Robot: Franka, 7 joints.
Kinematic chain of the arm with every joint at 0, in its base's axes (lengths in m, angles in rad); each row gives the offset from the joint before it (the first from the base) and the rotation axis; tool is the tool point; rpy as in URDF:
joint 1: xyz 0 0 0.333 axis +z
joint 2: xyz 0 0 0 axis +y
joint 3: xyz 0 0 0.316 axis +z
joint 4: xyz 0.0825 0 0 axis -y
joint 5: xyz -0.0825 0 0.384 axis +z
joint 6: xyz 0 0 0 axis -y
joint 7: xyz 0.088 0 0 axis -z
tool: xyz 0 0 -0.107 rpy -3.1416 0 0
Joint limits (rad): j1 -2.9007..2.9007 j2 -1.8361..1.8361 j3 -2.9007..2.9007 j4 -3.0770..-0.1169 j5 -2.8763..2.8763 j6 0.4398..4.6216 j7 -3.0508..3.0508
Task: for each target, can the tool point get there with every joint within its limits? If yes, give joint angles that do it. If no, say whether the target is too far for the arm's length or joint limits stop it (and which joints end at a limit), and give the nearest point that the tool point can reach.
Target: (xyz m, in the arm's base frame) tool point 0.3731 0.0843 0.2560
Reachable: yes | joints 1.6506 -0.4241 -1.3041 -2.8103 -2.1698 1.6461 1.6131
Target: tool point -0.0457 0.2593 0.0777
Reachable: yes | joints 1.9464 0.7697 0.2397 -2.6626 -1.5611 1.0168 -1.6261
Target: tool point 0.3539 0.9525 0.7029
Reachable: no: too far | nearest point 0.2808 0.7557 0.6265 | short by 0.223 m
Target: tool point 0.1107 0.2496 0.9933
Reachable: yes | joints -1.8817 -0.7228 0.7474 -0.5230 1.5494 4.1627 1.1431
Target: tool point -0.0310 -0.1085 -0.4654
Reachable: no: joint limits stop it (at a limit: joint 2) | nearest point -0.0400 -0.1401 -0.3427 | short by 0.127 m
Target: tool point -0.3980 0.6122 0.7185
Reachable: yes | joints -0.5703 -0.7047 2.4101 -0.7579 2.0427 2.8861 1.0425
